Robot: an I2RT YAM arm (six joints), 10 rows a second.
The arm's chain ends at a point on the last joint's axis. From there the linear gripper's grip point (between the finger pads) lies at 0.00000 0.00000 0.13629 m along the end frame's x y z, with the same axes.
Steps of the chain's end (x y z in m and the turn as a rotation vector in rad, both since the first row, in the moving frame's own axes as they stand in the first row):
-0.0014 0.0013 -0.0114 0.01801 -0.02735 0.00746
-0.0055 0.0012 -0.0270 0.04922 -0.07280 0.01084
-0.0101 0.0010 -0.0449 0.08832 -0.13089 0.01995
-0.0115 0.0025 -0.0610 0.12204 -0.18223 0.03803
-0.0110 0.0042 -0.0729 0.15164 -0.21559 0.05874
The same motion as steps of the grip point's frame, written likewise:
-0.0051 -0.0012 -0.0115 0.01801 -0.02735 0.00746
-0.0154 -0.0056 -0.0275 0.04922 -0.07280 0.01084
-0.0277 -0.0112 -0.0466 0.08832 -0.13089 0.01995
-0.0358 -0.0145 -0.0643 0.12204 -0.18223 0.03803
-0.0394 -0.0171 -0.0776 0.15164 -0.21559 0.05874

